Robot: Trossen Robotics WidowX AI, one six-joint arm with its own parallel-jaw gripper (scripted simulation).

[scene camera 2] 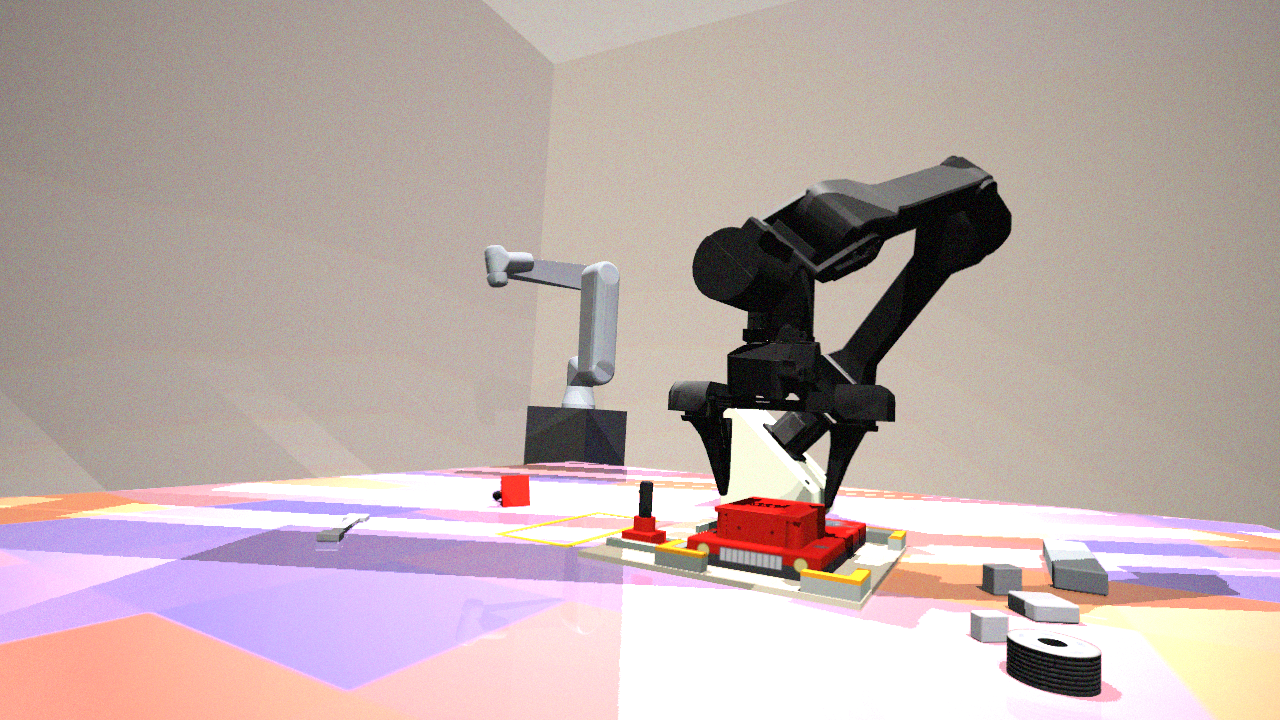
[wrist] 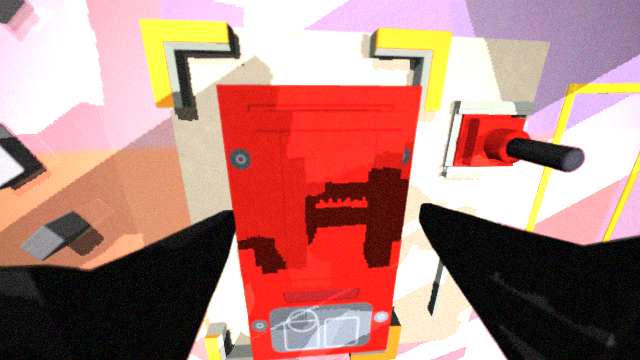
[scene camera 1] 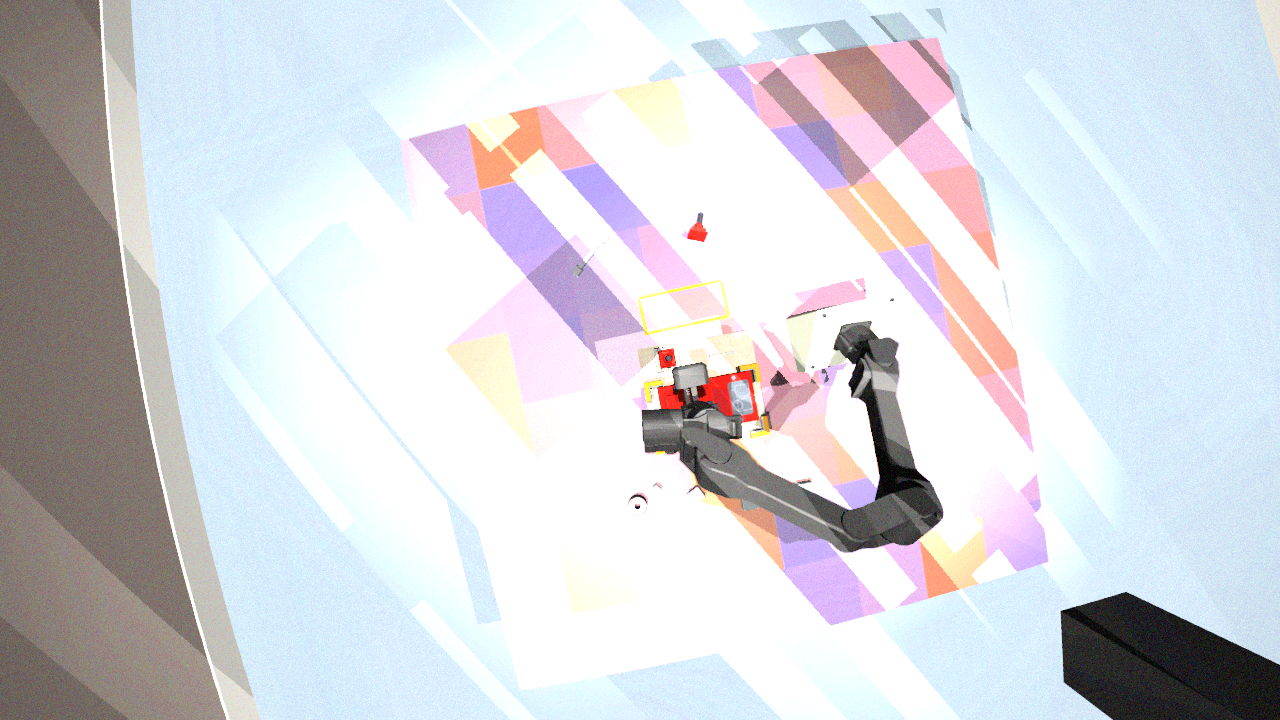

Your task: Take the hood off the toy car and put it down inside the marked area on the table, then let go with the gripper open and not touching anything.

Labels:
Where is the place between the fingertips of the gripper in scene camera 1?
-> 691, 409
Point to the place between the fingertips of the gripper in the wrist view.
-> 329, 215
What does the gripper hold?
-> Nothing.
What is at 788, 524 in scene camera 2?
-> A red hood.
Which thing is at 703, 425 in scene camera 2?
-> The gripper.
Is the gripper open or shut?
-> Open.

